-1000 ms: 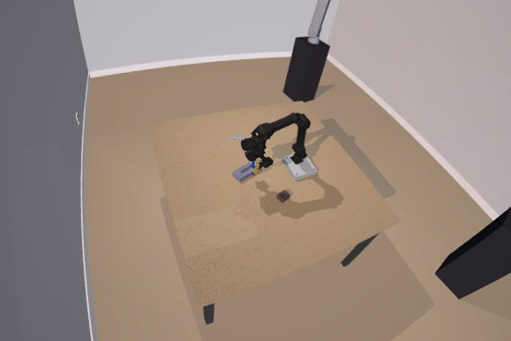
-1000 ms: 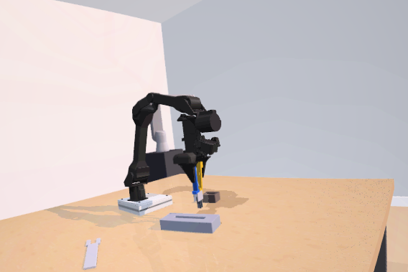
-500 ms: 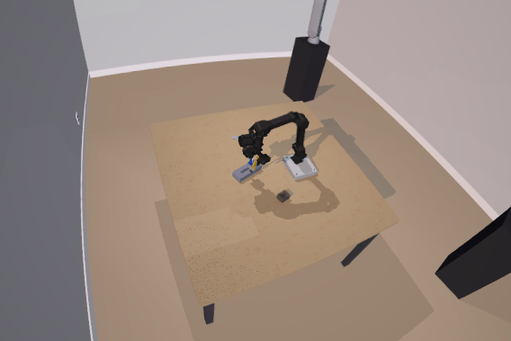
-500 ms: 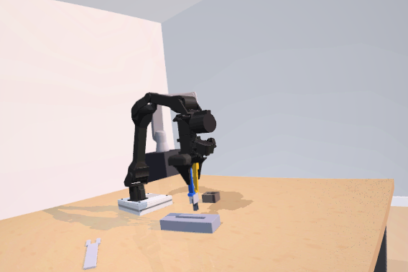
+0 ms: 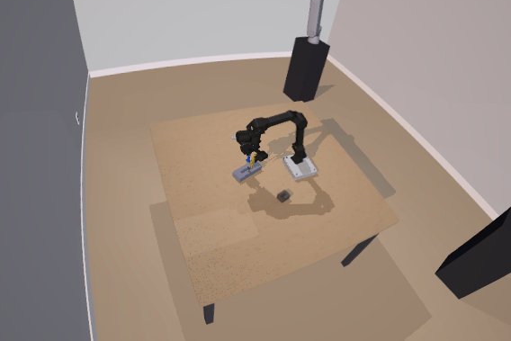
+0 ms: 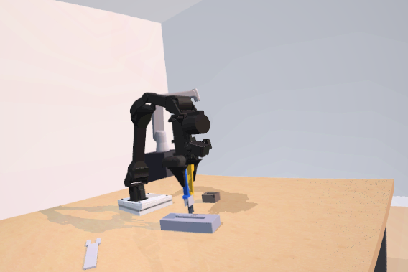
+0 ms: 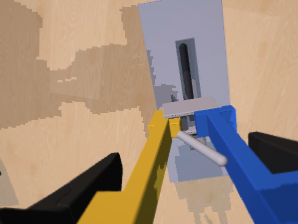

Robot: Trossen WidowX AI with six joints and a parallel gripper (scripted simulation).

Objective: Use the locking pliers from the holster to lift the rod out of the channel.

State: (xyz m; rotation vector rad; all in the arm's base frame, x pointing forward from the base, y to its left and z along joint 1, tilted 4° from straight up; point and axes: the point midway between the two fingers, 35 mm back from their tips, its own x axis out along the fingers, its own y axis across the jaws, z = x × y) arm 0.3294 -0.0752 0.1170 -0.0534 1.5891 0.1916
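Right now my gripper tip is 120 mm above the grey channel block and 20 mm to the left of it. Also, from my gripper tip: dark rod: 130 mm below, 20 mm to the right; silver pin: 10 mm to the right; yellow handle: 20 mm to the left.
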